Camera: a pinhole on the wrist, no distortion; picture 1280 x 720 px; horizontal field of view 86.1 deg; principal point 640.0 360.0 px. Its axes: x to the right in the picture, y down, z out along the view. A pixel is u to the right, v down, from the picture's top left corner.
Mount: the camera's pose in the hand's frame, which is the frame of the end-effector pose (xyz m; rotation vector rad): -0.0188 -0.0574 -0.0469 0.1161 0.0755 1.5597
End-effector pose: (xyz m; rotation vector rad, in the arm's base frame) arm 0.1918 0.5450 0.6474 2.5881 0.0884 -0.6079
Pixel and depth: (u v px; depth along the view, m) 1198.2 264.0 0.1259
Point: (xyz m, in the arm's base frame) 0.1806 0.4710 0.5972
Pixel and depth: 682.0 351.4 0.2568
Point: 0.1139 0.4905 0.4556
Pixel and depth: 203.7 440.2 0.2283
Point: 0.0675 0.6469 0.4235
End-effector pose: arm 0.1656 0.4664 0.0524 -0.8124 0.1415 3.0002
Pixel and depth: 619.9 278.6 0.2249
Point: 0.0523 0.5529 0.1777
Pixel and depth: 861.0 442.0 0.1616
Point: 0.1227 0.4869 0.1613
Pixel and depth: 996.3 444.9 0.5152
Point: -0.0708 0.3156 0.4882
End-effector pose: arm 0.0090 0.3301 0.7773 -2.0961 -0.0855 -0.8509
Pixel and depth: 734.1 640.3 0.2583
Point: 0.0497 0.5334 0.6506
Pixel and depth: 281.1 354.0 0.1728
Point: 0.0244 0.5163 0.8343
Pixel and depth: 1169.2 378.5 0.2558
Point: 0.1762 0.3999 0.6032
